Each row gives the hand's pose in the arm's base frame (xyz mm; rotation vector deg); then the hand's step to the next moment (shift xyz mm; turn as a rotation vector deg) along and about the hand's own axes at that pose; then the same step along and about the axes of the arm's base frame.
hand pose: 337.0 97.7 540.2 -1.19 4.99 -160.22
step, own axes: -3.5 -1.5 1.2 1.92 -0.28 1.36
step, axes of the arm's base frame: 2.8 2.5 1.3 -1.87 -0.46 1.38
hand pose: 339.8 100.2 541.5 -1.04 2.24 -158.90
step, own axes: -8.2 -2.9 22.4 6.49 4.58 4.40
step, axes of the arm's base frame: 7.0 5.1 22.4 -4.33 -6.72 4.31
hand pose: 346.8 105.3 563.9 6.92 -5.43 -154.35
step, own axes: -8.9 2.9 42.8 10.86 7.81 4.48
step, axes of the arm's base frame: 5.0 3.3 43.4 -6.90 -11.51 4.36
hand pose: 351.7 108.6 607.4 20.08 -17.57 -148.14
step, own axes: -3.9 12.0 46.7 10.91 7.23 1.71
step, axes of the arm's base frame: -5.4 -1.2 48.1 -6.36 -11.46 1.59
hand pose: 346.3 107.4 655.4 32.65 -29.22 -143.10
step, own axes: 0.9 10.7 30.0 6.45 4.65 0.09
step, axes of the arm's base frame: -11.0 -1.9 29.8 -3.16 -7.29 0.33
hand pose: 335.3 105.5 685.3 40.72 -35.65 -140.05
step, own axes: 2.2 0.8 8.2 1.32 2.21 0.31
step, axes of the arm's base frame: -6.2 0.4 5.9 -0.39 -2.37 0.98
